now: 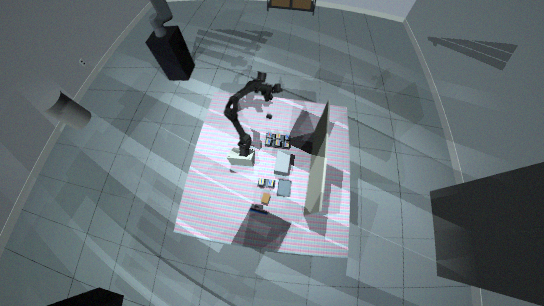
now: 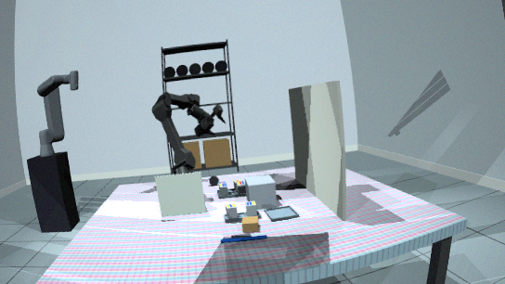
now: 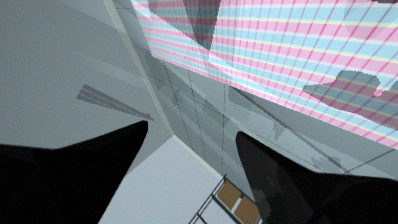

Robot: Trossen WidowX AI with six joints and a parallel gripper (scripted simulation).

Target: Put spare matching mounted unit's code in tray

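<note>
My gripper tip is now 3 cm short of the grey spare, 26 cm to the left of it and 24 cm above it. Also, from my gripper tip: tall grey panel 30 cm ahead, 52 cm to the right, 5 cm below; tray 11 cm ahead, 68 cm to the right, 27 cm below; grey mounted unit 8 cm ahead, 49 cm to the right, 23 cm below.
</note>
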